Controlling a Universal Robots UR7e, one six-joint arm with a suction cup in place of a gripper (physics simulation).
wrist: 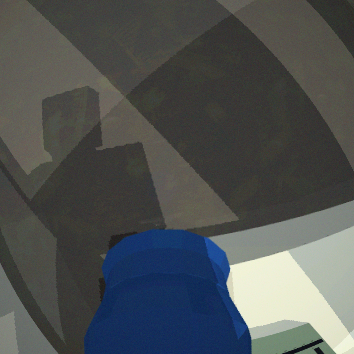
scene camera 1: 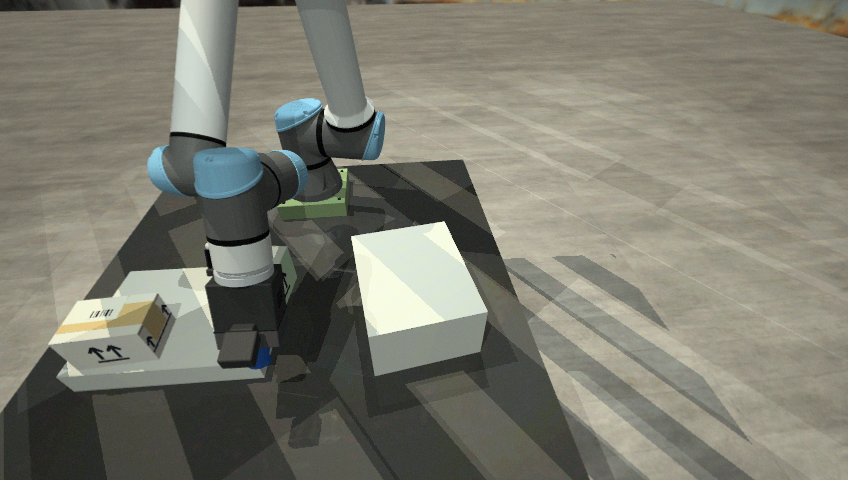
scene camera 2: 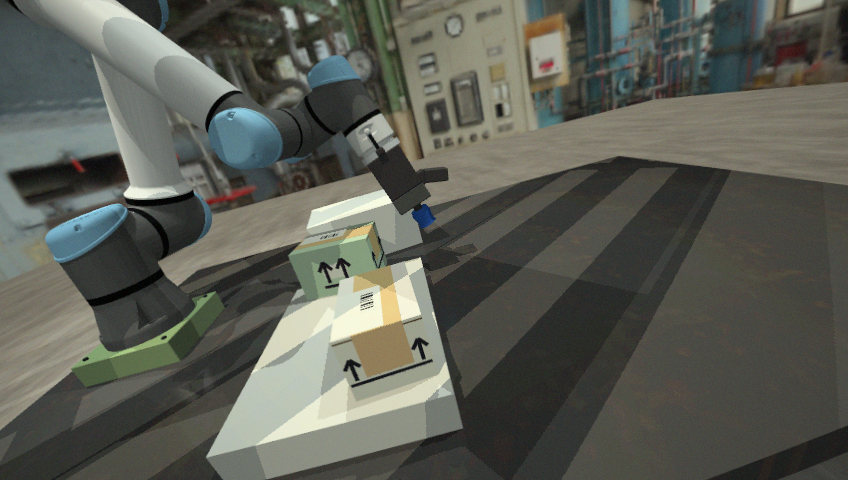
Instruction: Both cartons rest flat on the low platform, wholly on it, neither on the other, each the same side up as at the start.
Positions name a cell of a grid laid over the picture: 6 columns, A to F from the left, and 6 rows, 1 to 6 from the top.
Labels:
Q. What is my suction cup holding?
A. Nothing.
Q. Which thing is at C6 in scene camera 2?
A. A low white platform.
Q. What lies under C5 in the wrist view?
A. My suction cup.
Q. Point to a low white platform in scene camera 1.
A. At B5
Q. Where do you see a low white platform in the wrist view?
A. At E5

